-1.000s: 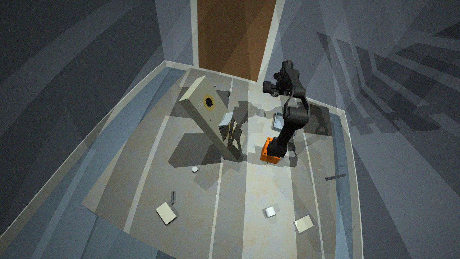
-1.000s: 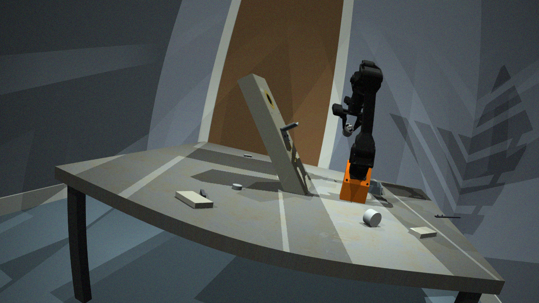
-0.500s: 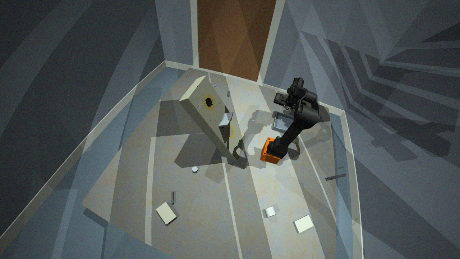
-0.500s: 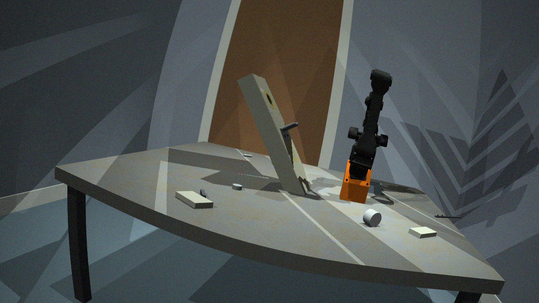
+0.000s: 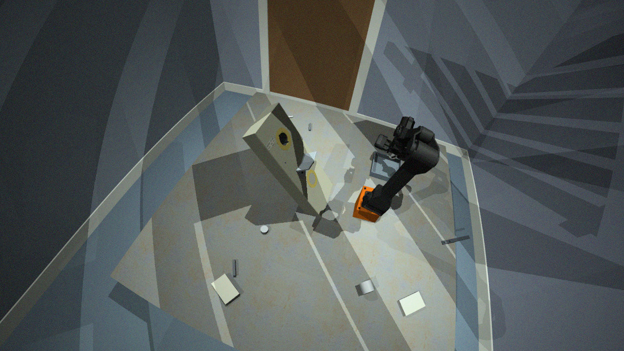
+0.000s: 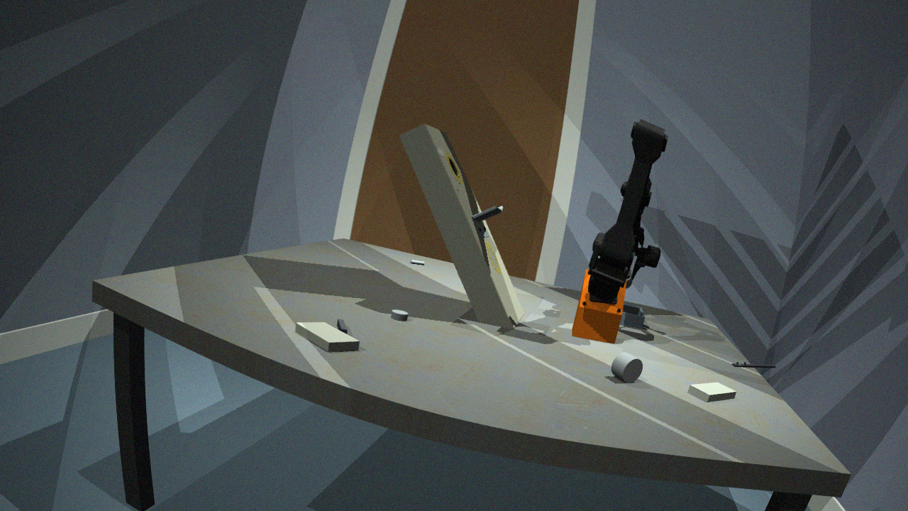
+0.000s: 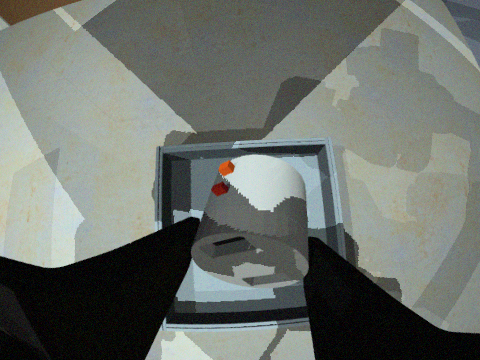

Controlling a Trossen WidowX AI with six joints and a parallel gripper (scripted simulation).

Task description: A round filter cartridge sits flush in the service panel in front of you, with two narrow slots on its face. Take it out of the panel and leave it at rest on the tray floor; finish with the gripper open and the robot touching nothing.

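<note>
Right now the round grey filter cartridge is right at my gripper tip. Also, from my gripper tip: grey tray (10 cm below).
</note>
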